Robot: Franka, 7 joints.
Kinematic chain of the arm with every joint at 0, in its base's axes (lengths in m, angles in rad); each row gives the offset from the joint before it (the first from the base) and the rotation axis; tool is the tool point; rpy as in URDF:
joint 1: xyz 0 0 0.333 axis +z
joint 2: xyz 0 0 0 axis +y
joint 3: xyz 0 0 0.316 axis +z
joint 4: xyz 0.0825 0 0 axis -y
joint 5: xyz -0.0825 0 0.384 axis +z
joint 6: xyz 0 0 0 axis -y
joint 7: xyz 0.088 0 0 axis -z
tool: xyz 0 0 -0.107 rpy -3.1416 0 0
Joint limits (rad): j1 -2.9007..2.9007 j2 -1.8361..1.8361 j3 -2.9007..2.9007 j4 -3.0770..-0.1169 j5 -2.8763..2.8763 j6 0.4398..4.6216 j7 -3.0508..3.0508
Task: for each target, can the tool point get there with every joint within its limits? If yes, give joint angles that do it. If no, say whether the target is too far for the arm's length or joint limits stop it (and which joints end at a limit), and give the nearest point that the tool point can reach.
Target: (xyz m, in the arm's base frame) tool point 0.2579 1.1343 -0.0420
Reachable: no: too far | nearest point 0.1810 0.7962 0.0698 | short by 0.364 m
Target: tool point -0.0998 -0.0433 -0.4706
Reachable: no: joint limits stop it (at a limit: joint 2) | nearest point -0.1319 -0.0572 -0.3421 | short by 0.133 m
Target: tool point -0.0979 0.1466 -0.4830
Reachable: no: joint limits stop it (at a limit: joint 2) | nearest point -0.1097 0.1642 -0.3538 | short by 0.131 m
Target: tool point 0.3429 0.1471 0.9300
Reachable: yes | joints -1.2678 -0.3240 1.4395 -0.8445 -0.8603 1.0169 -1.0721
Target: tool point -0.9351 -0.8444 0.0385
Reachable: no: too far | nearest point -0.6200 -0.5599 0.1377 | short by 0.436 m
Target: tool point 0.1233 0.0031 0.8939
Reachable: yes | joints -0.3260 -0.8347 0.3437 -1.7024 1.9850 3.9358 -0.6652
